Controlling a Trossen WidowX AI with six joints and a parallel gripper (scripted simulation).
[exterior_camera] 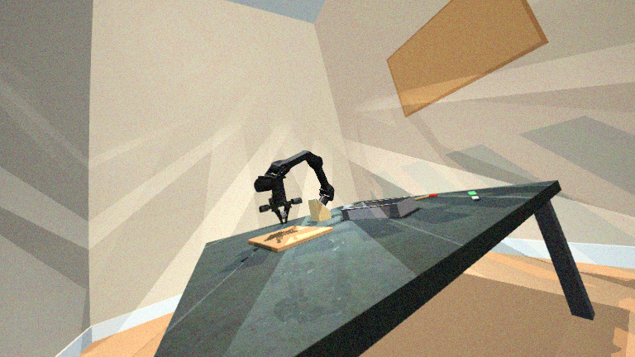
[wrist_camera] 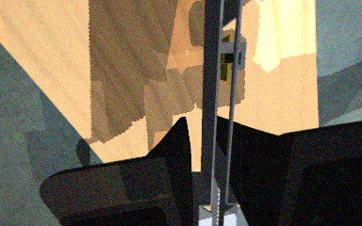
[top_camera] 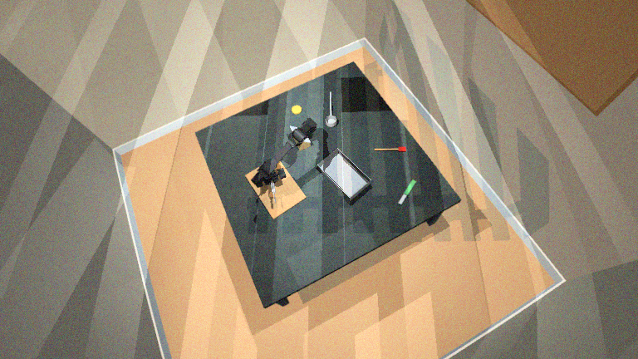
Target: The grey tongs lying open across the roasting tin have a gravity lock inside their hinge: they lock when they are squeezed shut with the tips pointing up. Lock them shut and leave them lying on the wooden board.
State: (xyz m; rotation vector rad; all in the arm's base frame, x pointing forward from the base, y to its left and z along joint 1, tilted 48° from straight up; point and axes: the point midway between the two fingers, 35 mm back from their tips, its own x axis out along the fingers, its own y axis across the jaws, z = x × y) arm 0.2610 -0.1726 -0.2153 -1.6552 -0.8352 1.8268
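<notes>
Now: the wooden board 50 mm below my gripper tip. Round my gripper tip: roasting tin 430 mm to the left, 90 mm ahead, 30 mm below.
</notes>
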